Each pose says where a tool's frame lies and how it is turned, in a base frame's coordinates. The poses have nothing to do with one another.
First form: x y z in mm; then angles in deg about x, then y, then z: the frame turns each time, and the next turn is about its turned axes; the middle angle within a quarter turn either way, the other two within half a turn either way.
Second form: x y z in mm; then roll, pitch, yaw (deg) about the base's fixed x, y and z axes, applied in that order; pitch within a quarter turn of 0, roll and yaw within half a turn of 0. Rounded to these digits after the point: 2 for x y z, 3 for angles.
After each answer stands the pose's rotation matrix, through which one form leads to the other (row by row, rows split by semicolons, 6 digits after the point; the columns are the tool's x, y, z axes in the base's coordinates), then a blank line. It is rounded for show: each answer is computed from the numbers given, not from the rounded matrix.
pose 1, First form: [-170.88 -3.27 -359.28 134.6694 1.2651 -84.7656]
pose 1, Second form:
[-170.88 -3.27 -359.28 173.479 44.975 82.592]
0.091208 0.995587 0.022078; 0.701516 -0.048500 -0.711002; -0.706793 0.080338 -0.702844

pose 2, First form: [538.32 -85.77 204.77 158.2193 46.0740 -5.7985]
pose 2, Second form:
[538.32 -85.77 204.77 145.865 -38.896 27.527]
0.690179 0.070088 0.720236; 0.359698 -0.896859 -0.257412; 0.627909 0.436727 -0.644204

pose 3, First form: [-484.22 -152.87 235.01 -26.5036 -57.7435 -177.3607]
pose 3, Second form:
[-484.22 -152.87 235.01 45.180 47.344 -141.890]
-0.533144 0.024576 -0.845667; -0.418191 -0.876579 0.238170; -0.735441 0.480630 0.477621

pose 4, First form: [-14.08 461.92 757.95 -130.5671 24.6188 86.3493]
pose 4, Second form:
[-14.08 461.92 757.95 -151.670 47.804 -85.056]
0.057886 -0.907255 0.416579; -0.669168 0.274401 0.690593; -0.740853 -0.318737 -0.591222

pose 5, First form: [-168.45 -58.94 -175.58 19.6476 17.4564 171.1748]
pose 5, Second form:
[-168.45 -58.94 -175.58 -17.827 -19.315 177.278]
-0.942652 -0.146355 0.299980; 0.044819 -0.946103 -0.320749; 0.330755 -0.288910 0.898405

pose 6, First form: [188.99 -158.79 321.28 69.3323 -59.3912 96.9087]
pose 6, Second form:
[188.99 -158.79 321.28 -66.541 -63.165 97.798]
-0.061247 -0.505477 -0.860664; 0.447249 0.756972 -0.476405; 0.892310 -0.414110 0.179712

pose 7, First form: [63.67 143.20 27.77 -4.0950 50.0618 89.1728]
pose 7, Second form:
[63.67 143.20 27.77 50.021 4.729 89.467]
0.009268 -0.641894 0.766737; 0.996553 0.069147 0.045843; -0.082444 0.763669 0.640322

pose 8, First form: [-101.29 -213.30 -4.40 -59.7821 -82.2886 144.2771]
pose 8, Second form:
[-101.29 -213.30 -4.40 80.654 65.427 -105.186]
-0.108937 -0.078345 -0.990957; -0.401336 -0.908562 0.115950; -0.909430 0.410338 0.067533

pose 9, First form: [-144.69 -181.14 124.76 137.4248 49.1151 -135.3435]
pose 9, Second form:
[-144.69 -181.14 124.76 -169.428 60.638 161.728]
-0.465597 0.460048 0.756026; 0.153732 0.883325 -0.442835; -0.871542 -0.089957 -0.481998

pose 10, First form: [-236.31 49.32 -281.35 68.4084 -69.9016 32.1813]
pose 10, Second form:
[-236.31 49.32 -281.35 78.155 -51.972 -61.829]
0.290840 -0.183019 -0.939104; -0.543063 0.776523 -0.319521; 0.787715 0.602922 0.126453

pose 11, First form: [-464.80 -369.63 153.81 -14.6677 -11.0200 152.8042]
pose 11, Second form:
[-464.80 -369.63 153.81 8.429 16.272 155.434]
-0.873049 -0.448605 -0.191152; 0.399087 -0.882585 0.248544; -0.280205 0.140704 0.949572

